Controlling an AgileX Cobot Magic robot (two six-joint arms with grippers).
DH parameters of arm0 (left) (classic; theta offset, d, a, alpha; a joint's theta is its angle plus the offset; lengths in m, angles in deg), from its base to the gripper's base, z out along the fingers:
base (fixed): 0 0 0 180
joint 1: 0 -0.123 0 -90
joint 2: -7.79 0 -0.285 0
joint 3: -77.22 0 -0.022 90
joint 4: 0 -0.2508 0 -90
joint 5: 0 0 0.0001 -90
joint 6: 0 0.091 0 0
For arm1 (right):
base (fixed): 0 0 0 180
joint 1: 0 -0.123 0 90
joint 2: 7.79 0 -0.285 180
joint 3: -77.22 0 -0.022 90
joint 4: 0 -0.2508 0 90
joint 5: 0 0 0.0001 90
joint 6: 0 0.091 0 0
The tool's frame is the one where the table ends.
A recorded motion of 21 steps. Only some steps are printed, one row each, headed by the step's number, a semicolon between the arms.
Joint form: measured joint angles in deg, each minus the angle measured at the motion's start. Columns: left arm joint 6, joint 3, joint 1, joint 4, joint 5, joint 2; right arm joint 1, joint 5, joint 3, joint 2, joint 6, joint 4.
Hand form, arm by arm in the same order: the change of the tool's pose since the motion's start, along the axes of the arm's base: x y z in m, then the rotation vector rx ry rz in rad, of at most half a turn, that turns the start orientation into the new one. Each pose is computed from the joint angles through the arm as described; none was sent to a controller.
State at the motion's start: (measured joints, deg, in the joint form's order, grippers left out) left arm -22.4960 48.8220 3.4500 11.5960 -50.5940 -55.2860; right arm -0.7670 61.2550 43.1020 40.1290 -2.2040 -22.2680
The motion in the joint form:
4: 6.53 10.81 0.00 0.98 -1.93 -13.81; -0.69 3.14 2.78 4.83 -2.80 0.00
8: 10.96 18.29 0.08 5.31 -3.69 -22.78; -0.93 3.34 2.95 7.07 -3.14 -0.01
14: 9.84 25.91 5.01 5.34 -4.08 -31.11; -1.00 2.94 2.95 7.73 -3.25 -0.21
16: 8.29 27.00 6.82 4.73 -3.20 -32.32; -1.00 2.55 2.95 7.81 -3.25 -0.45
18: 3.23 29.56 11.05 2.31 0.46 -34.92; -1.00 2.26 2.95 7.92 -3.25 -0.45
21: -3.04 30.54 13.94 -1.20 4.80 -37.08; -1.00 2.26 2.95 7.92 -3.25 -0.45
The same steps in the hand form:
4: 0.0584 -0.0051 0.0060 0.0527 0.0635 -0.0970; 0.0133 0.0025 0.0021 -0.0309 0.0694 0.0699
8: 0.0977 -0.0136 0.0050 0.0198 0.1021 -0.1654; 0.0208 0.0033 -0.0021 -0.0339 0.1066 0.0806
14: 0.1328 -0.0431 0.0010 0.0136 0.1252 -0.2376; 0.0236 0.0037 -0.0032 -0.0311 0.1110 0.0811
16: 0.1376 -0.0531 0.0003 0.0116 0.1189 -0.2435; 0.0244 0.0039 -0.0030 -0.0267 0.1061 0.0789
18: 0.1490 -0.0768 0.0007 0.0047 0.0765 -0.2329; 0.0252 0.0039 -0.0030 -0.0265 0.1034 0.0769
21: 0.1587 -0.0926 -0.0043 -0.0026 0.0406 -0.1875; 0.0252 0.0039 -0.0030 -0.0265 0.1034 0.0769

